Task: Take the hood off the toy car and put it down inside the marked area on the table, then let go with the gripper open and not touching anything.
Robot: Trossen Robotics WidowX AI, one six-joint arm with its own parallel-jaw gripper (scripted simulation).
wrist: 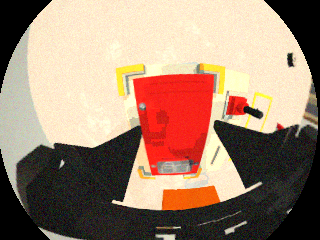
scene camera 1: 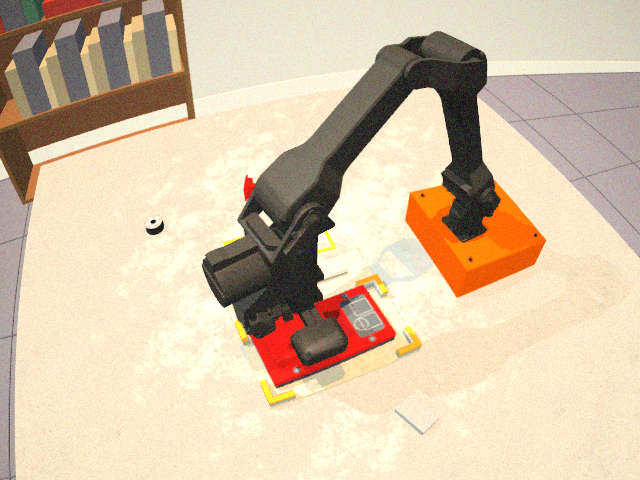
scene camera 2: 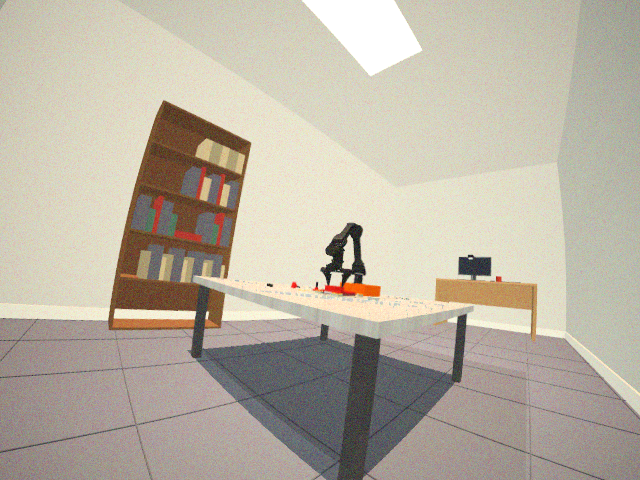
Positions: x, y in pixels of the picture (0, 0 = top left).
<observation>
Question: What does my gripper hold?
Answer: Nothing.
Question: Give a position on a red hood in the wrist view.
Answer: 178, 114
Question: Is my gripper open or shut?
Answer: Open.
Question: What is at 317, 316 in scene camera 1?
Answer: My gripper.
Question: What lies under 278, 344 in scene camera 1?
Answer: A red hood.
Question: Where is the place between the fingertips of my gripper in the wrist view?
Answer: At 178, 126
</observation>
